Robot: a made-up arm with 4 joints. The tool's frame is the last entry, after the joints.
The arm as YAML. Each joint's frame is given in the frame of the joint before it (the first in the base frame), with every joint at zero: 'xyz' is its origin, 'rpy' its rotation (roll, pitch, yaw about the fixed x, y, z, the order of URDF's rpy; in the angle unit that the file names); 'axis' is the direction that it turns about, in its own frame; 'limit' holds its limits. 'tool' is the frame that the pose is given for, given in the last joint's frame.
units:
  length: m
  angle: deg
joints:
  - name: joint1
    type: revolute
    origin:
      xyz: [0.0, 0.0, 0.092]
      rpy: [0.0, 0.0, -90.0]
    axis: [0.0, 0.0, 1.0]
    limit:
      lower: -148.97
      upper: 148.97
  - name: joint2
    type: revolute
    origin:
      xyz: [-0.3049, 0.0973, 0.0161]
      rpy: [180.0, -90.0, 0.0]
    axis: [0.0, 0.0, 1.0]
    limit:
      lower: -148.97
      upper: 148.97
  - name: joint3
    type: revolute
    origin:
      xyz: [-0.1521, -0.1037, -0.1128]
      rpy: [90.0, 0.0, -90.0]
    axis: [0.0, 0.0, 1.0]
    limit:
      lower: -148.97
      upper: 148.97
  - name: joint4
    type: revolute
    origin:
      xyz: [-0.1, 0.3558, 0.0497]
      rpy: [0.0, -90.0, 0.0]
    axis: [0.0, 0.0, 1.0]
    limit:
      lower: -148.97
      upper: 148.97
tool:
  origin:
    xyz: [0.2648, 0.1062, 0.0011]
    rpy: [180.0, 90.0, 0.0]
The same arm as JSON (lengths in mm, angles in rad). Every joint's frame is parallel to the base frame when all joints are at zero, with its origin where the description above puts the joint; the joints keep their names.
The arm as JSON. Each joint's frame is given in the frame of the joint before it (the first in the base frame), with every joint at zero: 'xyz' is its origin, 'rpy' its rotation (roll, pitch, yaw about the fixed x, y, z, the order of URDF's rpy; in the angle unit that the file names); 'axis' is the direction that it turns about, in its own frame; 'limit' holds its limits. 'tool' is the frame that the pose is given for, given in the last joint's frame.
{"units": {"length": "mm", "angle": "rad"}, "joints": [{"name": "joint1", "type": "revolute", "origin": {"xyz": [0.0, 0.0, 92.0], "rpy": [0.0, 0.0, 0.0]}, "axis": "+z", "limit": {"lower": -2.6, "upper": 2.6}}, {"name": "joint2", "type": "revolute", "origin": {"xyz": [97.3, 304.9, 16.1], "rpy": [0.0, 0.0, 0.0]}, "axis": "-y", "limit": {"lower": -2.6, "upper": 2.6}}, {"name": "joint3", "type": "revolute", "origin": {"xyz": [103.7, 112.8, -152.1], "rpy": [0.0, 0.0, 0.0]}, "axis": "-z", "limit": {"lower": -2.6, "upper": 2.6}}, {"name": "joint4", "type": "revolute", "origin": {"xyz": [-100.0, -355.8, -49.7], "rpy": [0.0, 0.0, 0.0]}, "axis": "-x", "limit": {"lower": -2.6, "upper": 2.6}}], "tool": {"origin": {"xyz": [-1.1, -106.2, -264.8], "rpy": [0.0, 0.0, 0.0]}}}
